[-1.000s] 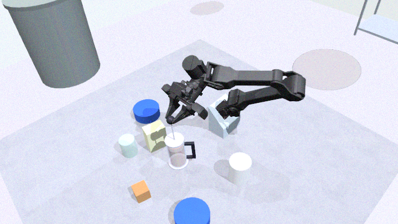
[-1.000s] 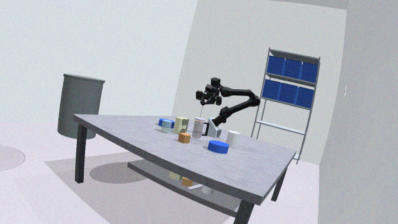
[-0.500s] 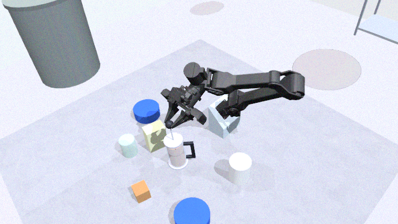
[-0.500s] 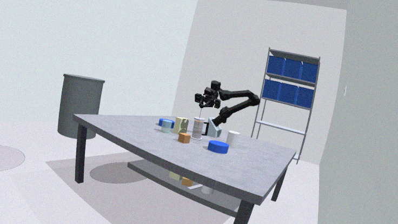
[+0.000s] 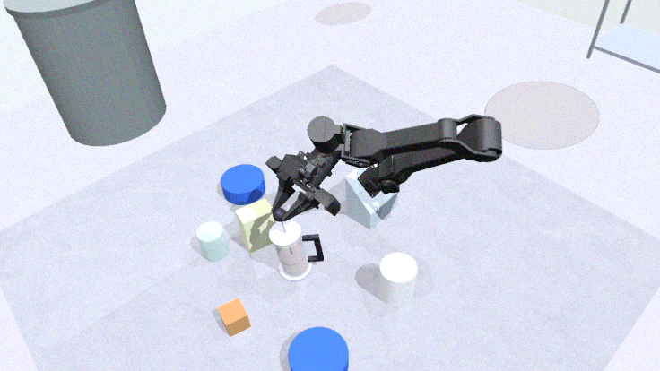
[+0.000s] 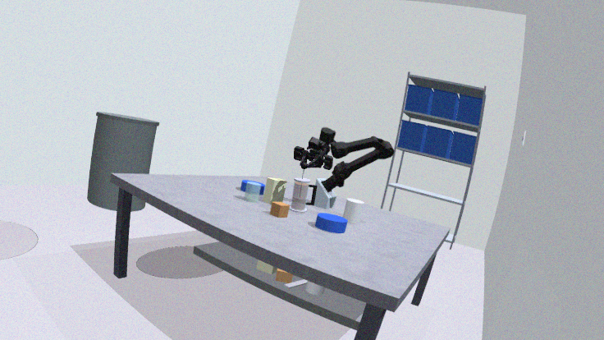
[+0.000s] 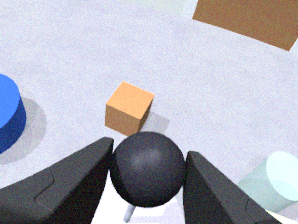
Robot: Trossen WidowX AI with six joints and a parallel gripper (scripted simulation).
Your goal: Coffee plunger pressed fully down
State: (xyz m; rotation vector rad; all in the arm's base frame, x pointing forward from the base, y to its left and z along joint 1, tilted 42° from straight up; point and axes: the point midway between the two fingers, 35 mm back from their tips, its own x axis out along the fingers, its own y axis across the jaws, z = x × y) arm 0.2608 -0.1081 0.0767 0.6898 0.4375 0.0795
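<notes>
Right now the coffee press is 100 mm below my gripper tip, 30 mm behind it and 20 mm to the left of it. From my gripper tip the other things lie so: mint cylinder: 190 mm to the right, 160 mm below, 60 mm ahead; then orange cube: 180 mm below, 170 mm ahead.
</notes>
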